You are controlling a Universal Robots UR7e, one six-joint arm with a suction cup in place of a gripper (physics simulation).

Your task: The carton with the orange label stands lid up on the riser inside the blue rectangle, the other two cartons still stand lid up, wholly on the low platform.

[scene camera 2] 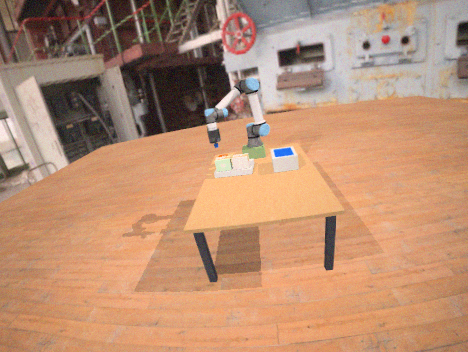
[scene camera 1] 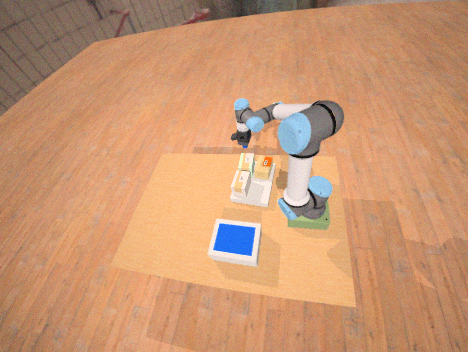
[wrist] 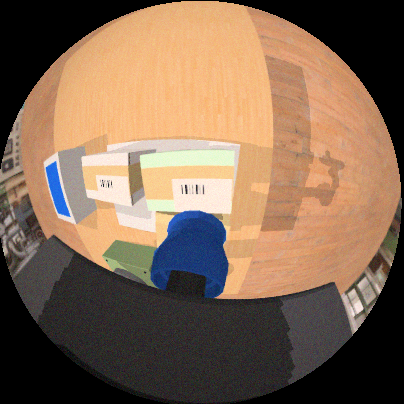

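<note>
The carton with the orange label (scene camera 1: 262, 171) (scene camera 2: 222, 156) stands lid up on the low platform (scene camera 1: 257, 192) (scene camera 2: 235, 173) (wrist: 134, 217); the cup largely hides it in the wrist view. A green-edged carton (scene camera 1: 246, 162) (scene camera 2: 223, 165) (wrist: 187, 171) and a white-edged carton (scene camera 1: 241, 184) (scene camera 2: 240, 161) (wrist: 107, 165) also stand lid up on this platform. The riser (scene camera 1: 233, 259) (scene camera 2: 285, 164) (wrist: 81, 185) bears the blue rectangle (scene camera 1: 234, 239) (scene camera 2: 283, 152) (wrist: 57, 189), with no carton on it. My blue suction cup (scene camera 1: 245, 146) (scene camera 2: 216, 145) (wrist: 196, 225) is open, holds nothing and hangs above the cartons' level, near the platform's far end.
The arm's green base block (scene camera 1: 307, 222) (scene camera 2: 253, 152) (wrist: 131, 252) stands on the table (scene camera 1: 170, 215) (scene camera 2: 265, 200) (wrist: 165, 90), beside the platform and riser. The upper arm rises steeply from it, and the forearm reaches across at height.
</note>
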